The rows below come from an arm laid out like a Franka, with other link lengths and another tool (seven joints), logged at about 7 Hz.
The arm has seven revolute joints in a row. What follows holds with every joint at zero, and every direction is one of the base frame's. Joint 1 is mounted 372.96 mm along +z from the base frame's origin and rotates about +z. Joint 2 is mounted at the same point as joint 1 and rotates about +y. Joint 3 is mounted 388.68 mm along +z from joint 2 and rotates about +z. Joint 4 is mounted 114.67 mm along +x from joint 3 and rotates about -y. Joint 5 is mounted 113.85 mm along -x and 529.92 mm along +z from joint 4 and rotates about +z. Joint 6 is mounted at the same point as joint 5 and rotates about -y. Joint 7 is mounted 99.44 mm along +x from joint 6 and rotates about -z. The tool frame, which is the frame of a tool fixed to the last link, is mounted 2.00 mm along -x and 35.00 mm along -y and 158.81 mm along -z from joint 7; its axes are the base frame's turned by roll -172.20, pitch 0.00 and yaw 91.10 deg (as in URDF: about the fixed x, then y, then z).
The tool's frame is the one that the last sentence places.
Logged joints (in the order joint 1, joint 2, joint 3, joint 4, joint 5, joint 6, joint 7), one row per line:
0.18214, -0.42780, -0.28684, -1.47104, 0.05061, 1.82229, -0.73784
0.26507, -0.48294, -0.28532, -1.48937, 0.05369, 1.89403, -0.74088
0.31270, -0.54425, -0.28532, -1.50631, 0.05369, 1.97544, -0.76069
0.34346, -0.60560, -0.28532, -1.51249, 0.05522, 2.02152, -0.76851
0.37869, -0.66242, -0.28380, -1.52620, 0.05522, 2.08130, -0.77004
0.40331, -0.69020, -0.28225, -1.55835, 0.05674, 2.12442, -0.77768
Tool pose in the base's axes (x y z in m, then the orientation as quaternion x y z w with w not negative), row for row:
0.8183, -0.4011, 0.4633, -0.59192, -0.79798, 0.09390, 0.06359
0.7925, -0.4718, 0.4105, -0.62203, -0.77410, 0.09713, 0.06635
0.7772, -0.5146, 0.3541, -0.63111, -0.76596, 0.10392, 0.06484
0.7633, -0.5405, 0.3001, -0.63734, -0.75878, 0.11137, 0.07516
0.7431, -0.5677, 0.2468, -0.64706, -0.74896, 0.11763, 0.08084
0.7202, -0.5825, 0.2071, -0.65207, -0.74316, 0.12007, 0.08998
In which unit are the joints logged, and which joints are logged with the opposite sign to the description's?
The joints are logged in radians. Opposite sign: joint 1, joint 2.
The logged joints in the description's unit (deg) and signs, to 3 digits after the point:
-10.436, 24.511, -16.435, -84.284, 2.900, 104.410, -42.275
-15.187, 27.670, -16.348, -85.335, 3.076, 108.520, -42.449
-17.916, 31.183, -16.348, -86.305, 3.076, 113.184, -43.584
-19.679, 34.698, -16.348, -86.659, 3.164, 115.825, -44.032
-21.697, 37.954, -16.261, -87.445, 3.164, 119.250, -44.120
-23.108, 39.546, -16.172, -89.287, 3.251, 121.720, -44.558

